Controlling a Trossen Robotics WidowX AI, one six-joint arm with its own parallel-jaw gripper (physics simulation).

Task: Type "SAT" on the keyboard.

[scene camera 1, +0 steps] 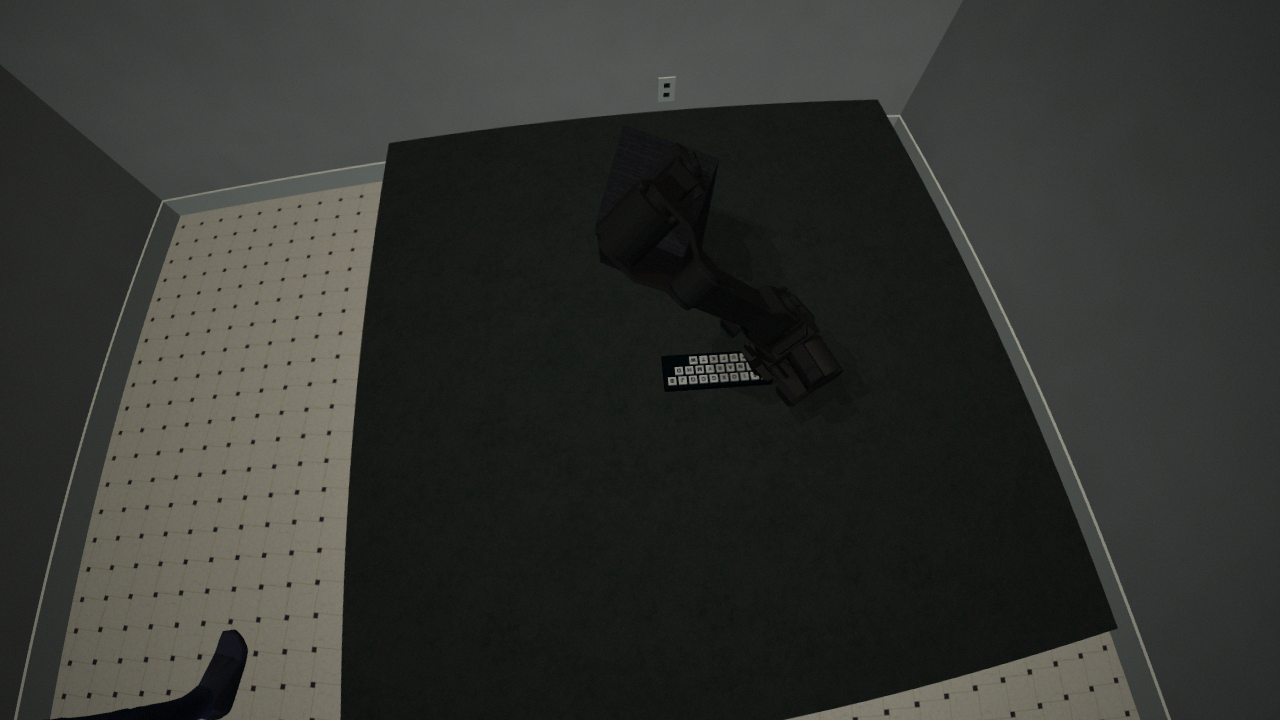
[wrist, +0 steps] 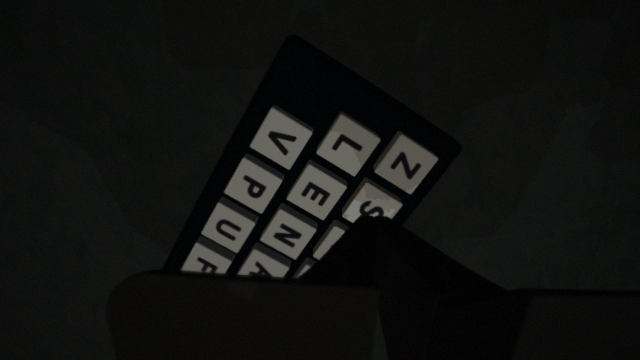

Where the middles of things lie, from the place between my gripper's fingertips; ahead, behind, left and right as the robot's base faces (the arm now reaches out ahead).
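For the black keyboard (scene camera 1: 724,369), my hand is 20 mm above it, 40 mm past it and 60 mm to the left of it.
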